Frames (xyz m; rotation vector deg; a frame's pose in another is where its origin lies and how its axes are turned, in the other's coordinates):
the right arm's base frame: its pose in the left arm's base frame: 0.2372 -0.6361 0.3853 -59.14 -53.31 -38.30
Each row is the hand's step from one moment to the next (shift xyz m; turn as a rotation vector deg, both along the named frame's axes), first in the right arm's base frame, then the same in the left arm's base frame.
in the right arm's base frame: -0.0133 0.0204 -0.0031 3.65 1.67 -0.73
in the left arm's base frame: 0.0117 0.0055 -0.0209 3.31 -0.19 2.38
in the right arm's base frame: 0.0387 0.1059 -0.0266 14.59 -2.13 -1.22
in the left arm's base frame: 0.1139 0.0143 -0.0153 5.40 -2.54 13.54
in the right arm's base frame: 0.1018 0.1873 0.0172 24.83 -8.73 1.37
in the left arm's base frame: 0.1963 0.0833 0.0160 3.87 -3.09 25.89
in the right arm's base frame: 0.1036 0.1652 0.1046 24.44 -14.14 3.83
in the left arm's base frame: 0.1508 0.1555 0.0452 -1.57 -2.87 28.31
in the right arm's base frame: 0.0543 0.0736 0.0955 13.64 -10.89 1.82
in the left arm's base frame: 0.0553 0.1141 0.0377 -3.25 -3.04 16.97
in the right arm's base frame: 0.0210 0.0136 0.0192 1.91 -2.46 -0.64
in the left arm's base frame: 0.0148 0.0221 0.0170 -0.94 -1.61 2.58
